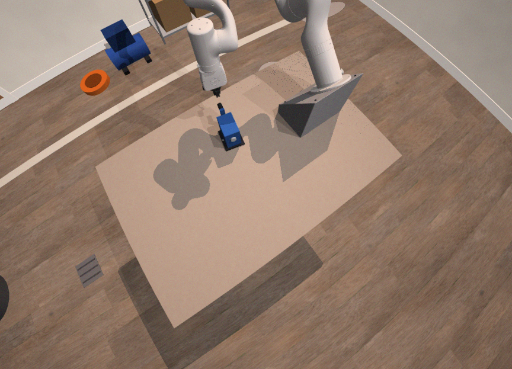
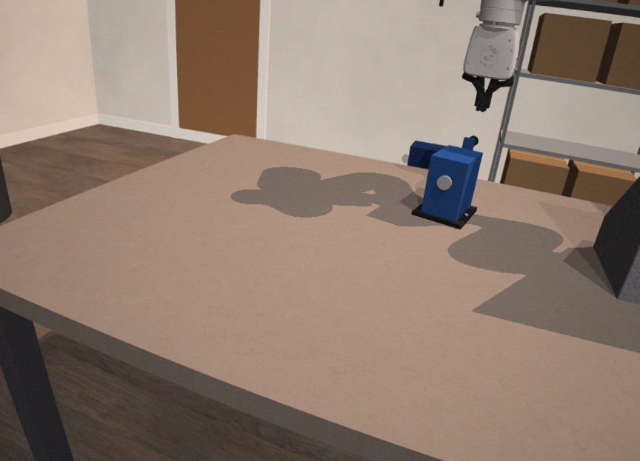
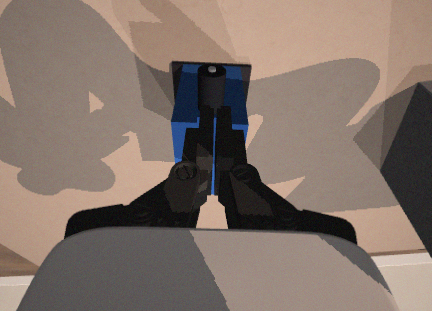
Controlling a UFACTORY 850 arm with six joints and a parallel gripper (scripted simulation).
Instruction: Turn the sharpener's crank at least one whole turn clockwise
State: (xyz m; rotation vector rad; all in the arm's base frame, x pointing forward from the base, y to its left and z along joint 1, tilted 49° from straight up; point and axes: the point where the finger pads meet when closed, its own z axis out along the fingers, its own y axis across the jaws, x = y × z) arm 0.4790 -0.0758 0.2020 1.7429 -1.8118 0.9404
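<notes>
The dark crank knob lies 20 mm to the left of my hand and 90 mm below it. Round my hand: sharpener crank (20 mm to the left, 90 mm below).
</notes>
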